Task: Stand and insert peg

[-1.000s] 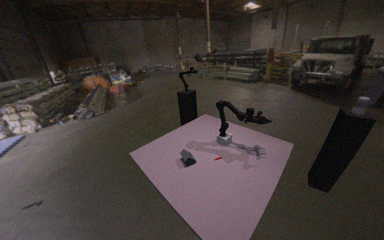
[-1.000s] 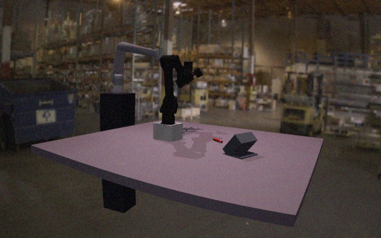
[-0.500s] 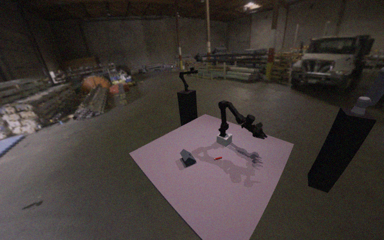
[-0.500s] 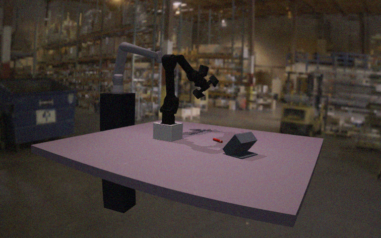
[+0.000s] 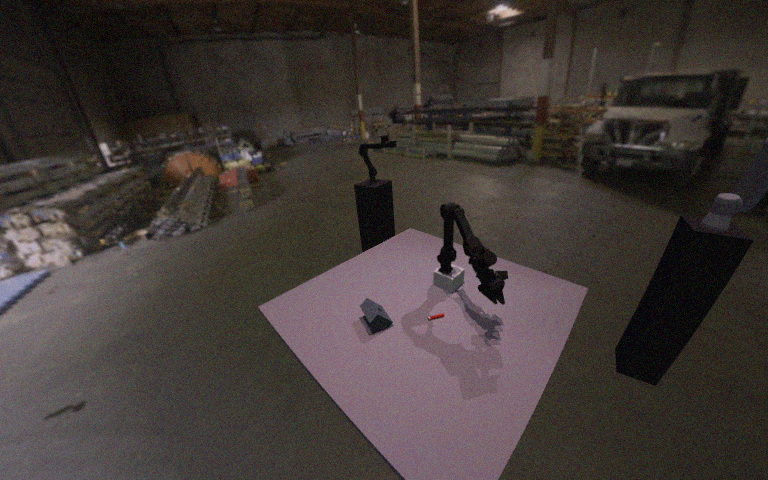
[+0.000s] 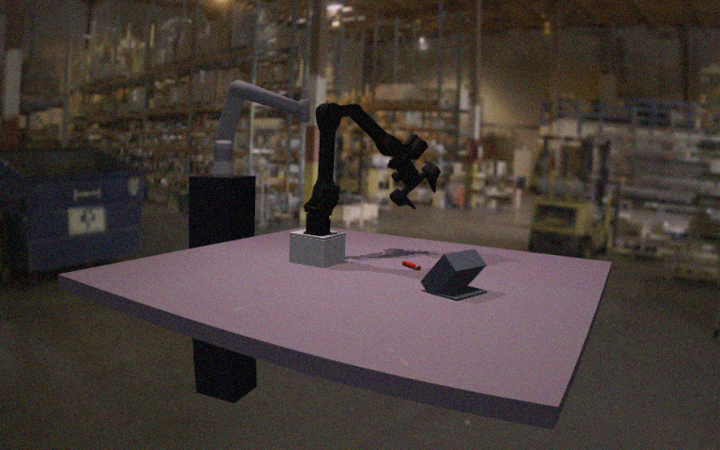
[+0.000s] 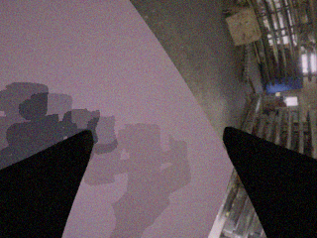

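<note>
My gripper tip is now 40 mm short of the red peg, 280 mm to the left of it and 170 mm above it. Round my gripper tip: sloped panel 200 mm ahead, 500 mm to the right, 130 mm below.
</note>
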